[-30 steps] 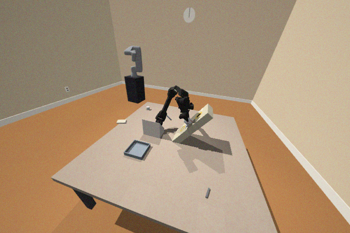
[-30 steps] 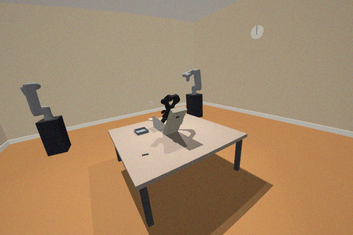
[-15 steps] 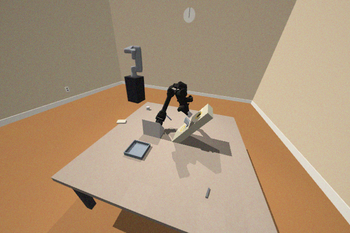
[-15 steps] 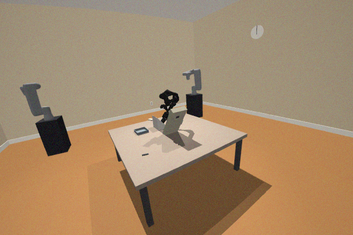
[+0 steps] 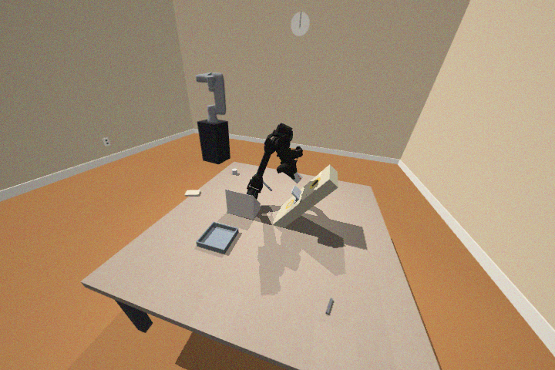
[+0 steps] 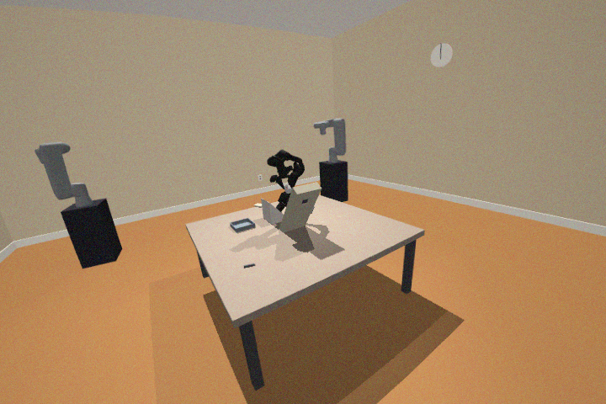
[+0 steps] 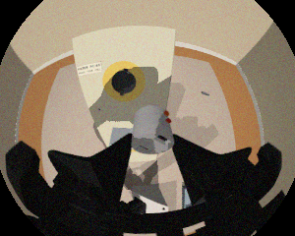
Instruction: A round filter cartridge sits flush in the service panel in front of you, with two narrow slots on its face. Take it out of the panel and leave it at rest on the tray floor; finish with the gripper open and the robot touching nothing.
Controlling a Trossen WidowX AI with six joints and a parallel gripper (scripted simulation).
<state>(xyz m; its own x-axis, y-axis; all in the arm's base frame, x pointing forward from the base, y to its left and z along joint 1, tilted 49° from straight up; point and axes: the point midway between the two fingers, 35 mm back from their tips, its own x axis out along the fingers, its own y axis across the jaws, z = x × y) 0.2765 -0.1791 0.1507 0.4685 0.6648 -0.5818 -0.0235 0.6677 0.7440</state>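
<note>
Now: the blue-grey tray 300 mm below my gripper tip, 290 mm behind it and 280 mm to the right of it. Also, from my gripper tip: small cream card (710 mm behind, 300 mm below, 30 mm to the right); small dark grey stick (370 mm to the right, 310 mm below, 290 mm ahead); filter cartridge (right at my gripper tip).
</note>
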